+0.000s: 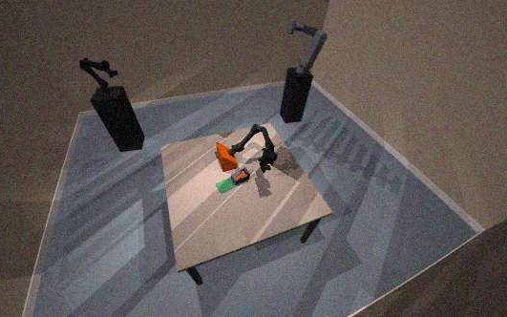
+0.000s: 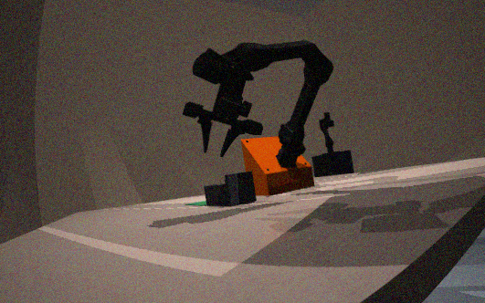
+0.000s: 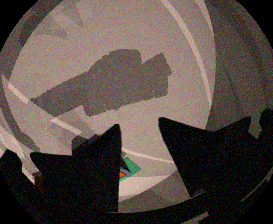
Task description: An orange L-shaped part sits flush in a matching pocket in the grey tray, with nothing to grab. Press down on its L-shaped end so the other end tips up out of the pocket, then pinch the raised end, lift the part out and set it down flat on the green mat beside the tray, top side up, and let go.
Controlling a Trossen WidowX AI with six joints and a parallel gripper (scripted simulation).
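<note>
The orange L-shaped part lies 180 mm to the right of my gripper tip, 90 mm below it and 70 mm behind it. Round my gripper tip: green mat (340 mm to the right, 150 mm below, 20 mm behind).
</note>
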